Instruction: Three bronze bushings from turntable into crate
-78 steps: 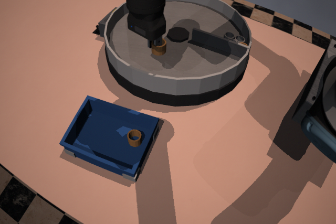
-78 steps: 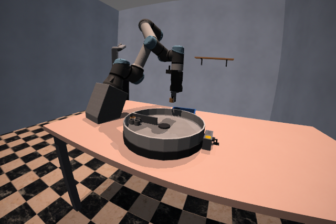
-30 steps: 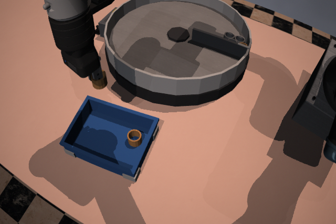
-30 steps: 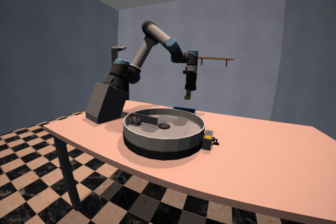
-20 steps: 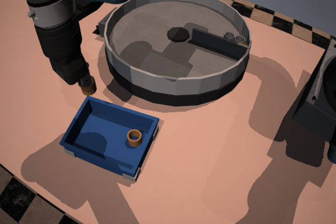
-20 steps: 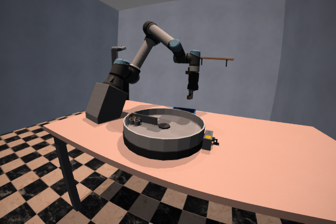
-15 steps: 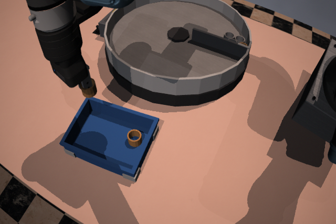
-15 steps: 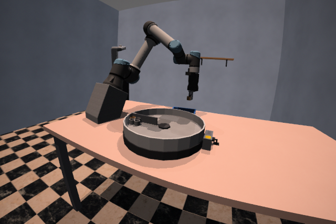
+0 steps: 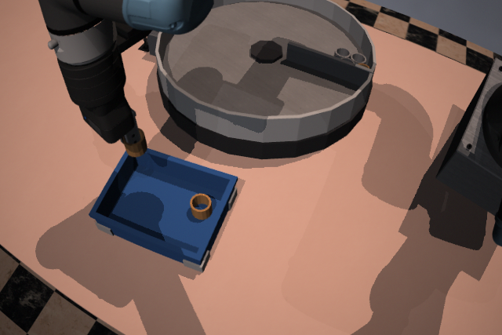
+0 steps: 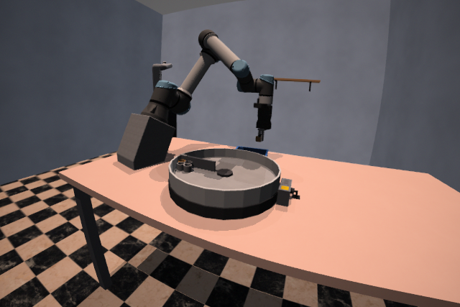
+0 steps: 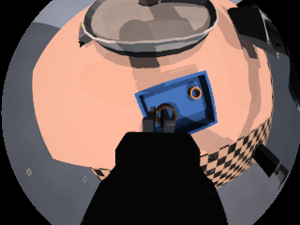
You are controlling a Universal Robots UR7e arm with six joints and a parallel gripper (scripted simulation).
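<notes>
Now: hand 6 cm past the blue crate, 1 cm to the right of it and 12 cm above it. Also, from my hand: grey turntable 34 cm to the right, 9 cm below.
</notes>
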